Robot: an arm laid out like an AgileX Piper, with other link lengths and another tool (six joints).
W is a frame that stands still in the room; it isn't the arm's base.
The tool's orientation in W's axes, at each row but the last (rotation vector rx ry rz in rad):
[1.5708, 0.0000, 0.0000]
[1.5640, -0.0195, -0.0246]
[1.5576, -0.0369, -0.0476]
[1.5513, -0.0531, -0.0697]
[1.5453, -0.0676, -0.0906]
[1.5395, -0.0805, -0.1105]
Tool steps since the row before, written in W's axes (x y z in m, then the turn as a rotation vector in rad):
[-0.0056, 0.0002, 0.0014, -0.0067, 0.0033, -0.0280]
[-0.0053, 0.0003, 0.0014, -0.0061, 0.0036, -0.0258]
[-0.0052, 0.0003, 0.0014, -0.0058, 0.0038, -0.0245]
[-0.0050, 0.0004, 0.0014, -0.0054, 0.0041, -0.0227]
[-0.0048, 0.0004, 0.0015, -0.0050, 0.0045, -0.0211]
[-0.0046, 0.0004, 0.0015, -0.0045, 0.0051, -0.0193]
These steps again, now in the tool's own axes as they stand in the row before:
[-0.0056, 0.0014, -0.0002, -0.0067, -0.0280, -0.0033]
[-0.0053, 0.0014, -0.0001, -0.0061, -0.0258, -0.0036]
[-0.0052, 0.0014, 0.0000, -0.0058, -0.0245, -0.0038]
[-0.0050, 0.0014, 0.0000, -0.0055, -0.0227, -0.0041]
[-0.0048, 0.0014, 0.0001, -0.0051, -0.0211, -0.0045]
[-0.0046, 0.0014, 0.0002, -0.0048, -0.0192, -0.0051]

